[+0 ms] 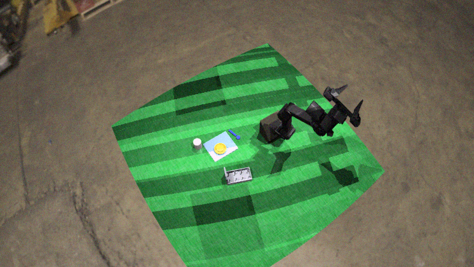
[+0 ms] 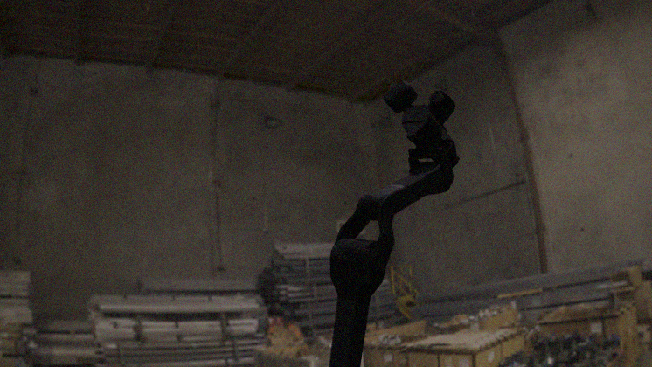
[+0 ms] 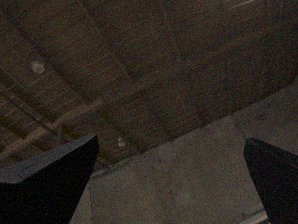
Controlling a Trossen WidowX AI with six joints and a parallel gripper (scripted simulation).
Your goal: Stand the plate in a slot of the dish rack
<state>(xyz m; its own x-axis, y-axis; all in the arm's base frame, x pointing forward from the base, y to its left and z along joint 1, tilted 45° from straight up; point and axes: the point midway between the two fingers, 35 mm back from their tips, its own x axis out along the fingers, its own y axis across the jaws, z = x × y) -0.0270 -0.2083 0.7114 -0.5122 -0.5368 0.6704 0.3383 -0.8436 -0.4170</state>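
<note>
The yellow plate lies 37 cm ahead of my gripper tip, 43 cm to the right of it and 73 cm below it. The rest, counted from my gripper tip: blue spoon (25 cm ahead, 47 cm to the right, 74 cm below); grey dish rack (38 cm ahead, 24 cm to the right, 72 cm below); light blue mat (36 cm ahead, 45 cm to the right, 74 cm below).
</note>
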